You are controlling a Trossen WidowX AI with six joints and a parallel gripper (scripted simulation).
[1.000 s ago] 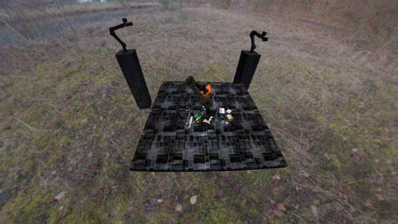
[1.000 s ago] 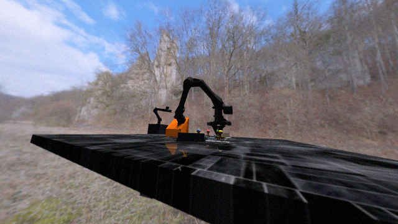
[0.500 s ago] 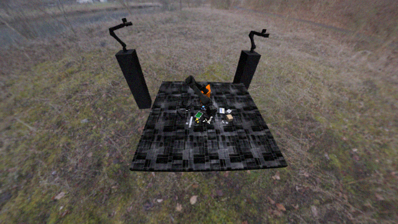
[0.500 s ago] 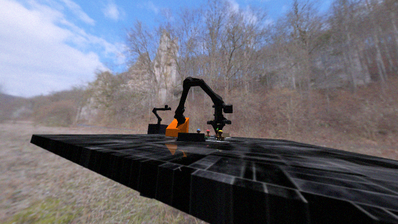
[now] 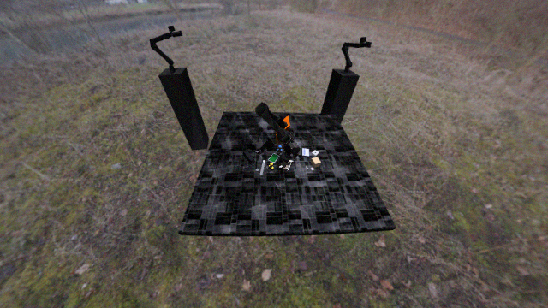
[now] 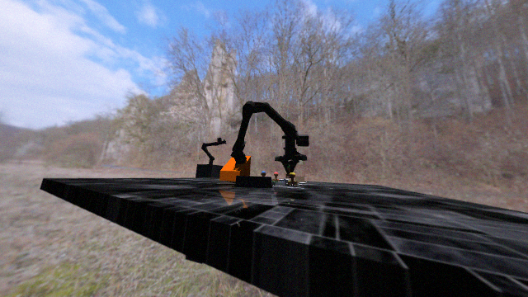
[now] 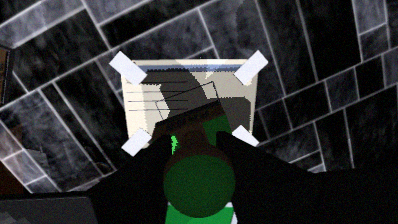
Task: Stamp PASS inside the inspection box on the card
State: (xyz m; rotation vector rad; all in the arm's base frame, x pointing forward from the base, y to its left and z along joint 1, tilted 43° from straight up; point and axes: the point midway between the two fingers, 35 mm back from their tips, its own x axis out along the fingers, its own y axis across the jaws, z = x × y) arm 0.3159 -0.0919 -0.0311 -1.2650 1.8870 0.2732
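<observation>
My gripper tip is 6 cm above the cream card. Round my gripper tip: green stamp (right at my gripper tip); then yellow stamp (3 cm ahead, 13 cm to the right, 4 cm below); then green ink pad (6 cm behind, 9 cm to the right, 5 cm below).
</observation>
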